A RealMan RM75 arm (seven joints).
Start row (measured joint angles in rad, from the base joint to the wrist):
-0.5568 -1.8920 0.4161 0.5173 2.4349 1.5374 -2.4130
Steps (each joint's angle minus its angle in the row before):
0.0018 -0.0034 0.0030 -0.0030 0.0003 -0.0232 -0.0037
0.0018 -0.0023 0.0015 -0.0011 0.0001 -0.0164 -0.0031
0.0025 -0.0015 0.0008 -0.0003 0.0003 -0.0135 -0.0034
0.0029 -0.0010 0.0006 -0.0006 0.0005 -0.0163 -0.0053
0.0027 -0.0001 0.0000 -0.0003 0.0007 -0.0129 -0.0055
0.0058 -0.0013 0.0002 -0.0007 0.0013 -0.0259 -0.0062
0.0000 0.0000 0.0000 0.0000 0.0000 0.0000 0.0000
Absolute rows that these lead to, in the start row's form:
-0.5550 -1.8954 0.4191 0.5143 2.4352 1.5142 -2.4167
-0.5532 -1.8977 0.4206 0.5132 2.4353 1.4978 -2.4198
-0.5507 -1.8992 0.4214 0.5129 2.4356 1.4843 -2.4232
-0.5478 -1.9002 0.4220 0.5123 2.4361 1.4680 -2.4285
-0.5451 -1.9003 0.4220 0.5120 2.4368 1.4551 -2.4340
-0.5393 -1.9016 0.4222 0.5113 2.4381 1.4292 -2.4402
-0.5393 -1.9016 0.4222 0.5113 2.4381 1.4292 -2.4402

